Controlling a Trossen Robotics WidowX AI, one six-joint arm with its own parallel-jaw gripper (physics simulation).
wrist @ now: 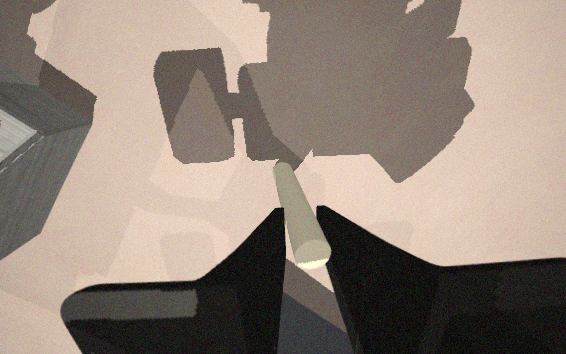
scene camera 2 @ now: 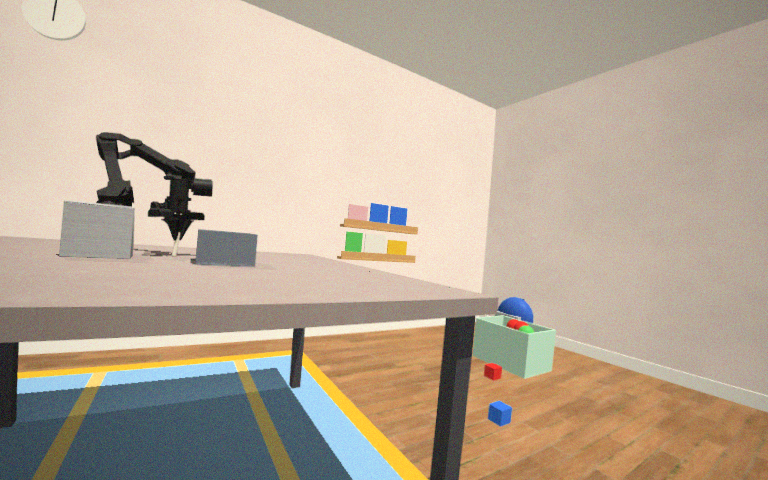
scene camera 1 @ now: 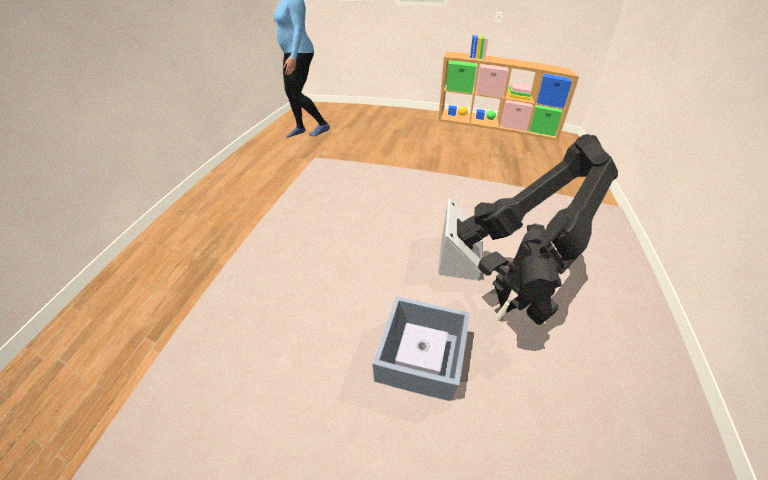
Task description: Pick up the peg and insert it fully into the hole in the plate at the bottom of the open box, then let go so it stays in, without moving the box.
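Frame: origin at the arm's base, x ahead, y left, z up, level; millimetres.
Where they show: gripper, fingertip midpoint: (wrist: 300,215) (scene camera 2: 177,240) (scene camera 1: 504,308); arm's base, origin of the base link: (scene camera 2: 106,221) (scene camera 1: 464,234).
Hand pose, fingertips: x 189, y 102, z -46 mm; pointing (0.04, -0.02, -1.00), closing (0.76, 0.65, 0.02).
Things, the pixels of their top centre, and the offset from my fingertips. "pt": a spot on its surface instead. Level surfaces: height alone.
- open blue-grey box, middle of its top: (scene camera 1: 424,337) (scene camera 2: 226,231) 118 mm ahead, 182 mm right, 45 mm up
- white plate, middle of its top: (scene camera 1: 422,345) 118 mm ahead, 182 mm right, 8 mm up
- round hole, surface spot: (scene camera 1: 423,345) pt 110 mm ahead, 180 mm right, 8 mm down
- same table top, its level: 53 mm down
- narrow grey ledge, surface spot: (scene camera 1: 451,353) pt 103 mm ahead, 115 mm right, 45 mm down
The pale, slim peg (scene camera 1: 501,311) (scene camera 2: 175,246) (wrist: 302,220) stands slightly tilted, with its lower end at or close to the table top. My gripper (scene camera 1: 506,301) (scene camera 2: 177,237) (wrist: 300,215) is shut on the peg's upper part, with one dark finger on each side. The open blue-grey box (scene camera 1: 416,383) (scene camera 2: 226,247) stands beside the gripper, apart from the peg. Part of the box (wrist: 310,325) also shows between the fingers in the wrist view. The white plate (scene camera 1: 408,335) lies at its bottom, with the round hole (scene camera 1: 423,345) near the plate's middle. The box wall hides the plate in scene camera 2.
A grey slanted block (scene camera 1: 459,264) (scene camera 2: 96,230) (wrist: 60,165) stands near the arm's base, on the same table top (scene camera 1: 254,339) (scene camera 2: 283,285) as the box. The box's walls rise around the plate, and a narrow grey ledge (scene camera 1: 451,353) lies beside it.
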